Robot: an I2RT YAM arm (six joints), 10 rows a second.
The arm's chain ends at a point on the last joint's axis. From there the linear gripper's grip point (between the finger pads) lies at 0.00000 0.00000 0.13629 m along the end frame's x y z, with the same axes.
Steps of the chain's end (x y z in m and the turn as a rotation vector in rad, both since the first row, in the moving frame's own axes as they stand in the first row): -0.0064 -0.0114 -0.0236 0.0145 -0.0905 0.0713; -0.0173 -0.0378 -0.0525 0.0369 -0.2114 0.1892; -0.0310 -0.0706 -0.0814 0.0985 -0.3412 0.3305; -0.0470 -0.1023 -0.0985 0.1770 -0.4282 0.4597
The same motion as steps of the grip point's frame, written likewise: -0.0186 -0.0138 -0.0242 0.0145 -0.0905 0.0713; -0.0452 -0.0455 -0.0556 0.0369 -0.2114 0.1892; -0.0735 -0.0910 -0.0898 0.0985 -0.3412 0.3305; -0.0960 -0.1377 -0.1126 0.1770 -0.4282 0.4597
